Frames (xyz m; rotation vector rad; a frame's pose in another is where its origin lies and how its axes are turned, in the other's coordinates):
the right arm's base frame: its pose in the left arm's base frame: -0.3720 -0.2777 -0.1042 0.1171 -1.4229 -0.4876
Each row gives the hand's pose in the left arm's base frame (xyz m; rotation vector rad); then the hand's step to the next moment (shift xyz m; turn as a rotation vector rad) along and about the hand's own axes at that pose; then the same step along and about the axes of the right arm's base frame.
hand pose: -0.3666 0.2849 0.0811 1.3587 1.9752 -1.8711
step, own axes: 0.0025 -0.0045 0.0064 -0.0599 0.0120 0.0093
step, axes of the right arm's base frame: 0.0011 -0.0048 0.0065 0.0419 -0.0173 -0.0420
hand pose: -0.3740 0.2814 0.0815 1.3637 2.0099 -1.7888
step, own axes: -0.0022 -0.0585 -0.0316 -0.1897 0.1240 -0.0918
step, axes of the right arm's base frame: 0.0349 0.0418 0.0382 0.0788 0.0472 -0.2266
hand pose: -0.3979 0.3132 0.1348 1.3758 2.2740 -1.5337
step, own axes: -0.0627 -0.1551 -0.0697 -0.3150 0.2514 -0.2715
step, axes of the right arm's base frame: 0.1588 0.0520 0.0702 0.1234 0.1948 -0.4277
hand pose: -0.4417 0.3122 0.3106 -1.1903 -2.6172 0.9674
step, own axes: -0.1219 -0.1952 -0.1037 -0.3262 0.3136 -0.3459
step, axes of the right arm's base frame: 0.2490 -0.0390 0.0132 0.1267 0.2760 -0.4818
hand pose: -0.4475 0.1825 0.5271 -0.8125 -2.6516 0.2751
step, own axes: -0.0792 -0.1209 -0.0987 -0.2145 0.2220 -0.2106
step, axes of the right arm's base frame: 0.1505 -0.0747 -0.0490 0.0606 0.1849 -0.3190
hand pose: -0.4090 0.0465 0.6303 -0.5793 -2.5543 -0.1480
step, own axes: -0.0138 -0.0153 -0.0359 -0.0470 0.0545 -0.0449
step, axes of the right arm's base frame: 0.0339 -0.0098 -0.0216 0.0102 0.0456 -0.0708
